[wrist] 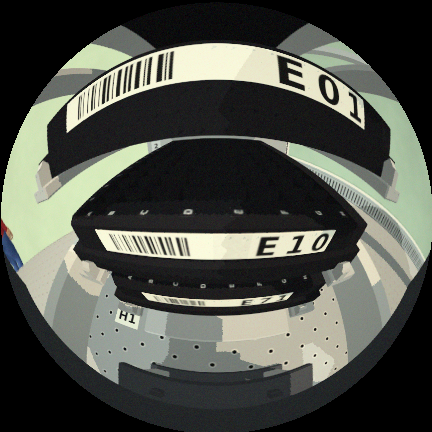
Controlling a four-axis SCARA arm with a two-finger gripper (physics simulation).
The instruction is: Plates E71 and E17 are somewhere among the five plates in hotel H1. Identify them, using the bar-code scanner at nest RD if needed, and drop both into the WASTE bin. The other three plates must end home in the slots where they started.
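Frame: origin at the arm's base, x ahead, y down, z left, level; millimetres.
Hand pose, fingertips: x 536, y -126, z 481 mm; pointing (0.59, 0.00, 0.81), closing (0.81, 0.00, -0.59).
Note:
Each offset is from my fingertips to the top centre of the thing. "pt": to the spot under its first point. Level surfaces: height alone.
Plates stand stacked in hotel H1. Black plate E01 @(dx -15, dy -53, dz -19 mm) [215, 102] fills the upper view, close and above the camera. Black plate E10 @(dx -15, dy -25, dz -19 mm) [217, 222] is below it, with its wells' top edge and label showing. Plate E71 @(dx -14, dy +3, dz -19 mm) [217, 290] is lowest, partly hidden under E10; its label shows at a steep angle. My gripper [217, 280] has its fingers running low along both sides, their tips hidden under E10; it appears shut on plate E71. The hotel's H1 label @(pt dx -127, dy +113, dz -8 mm) [127, 317] is at lower left. E17, the WASTE bin and the RD label do not show.
Hotel ledges @(pt dx -29, dy -39, dz -93 mm) [391, 185] show beneath the plate corners. A dark nest-like block @(pt dx -77, dy +53, dz -104 mm) [215, 385] is at the bottom centre, on the perforated table @(dy +113 mm) [250, 352]. A railing @(pt dx +467, dy +82, dz -137 mm) [360, 197] curves along the right. A person in red and blue [11, 247] is at the far left.

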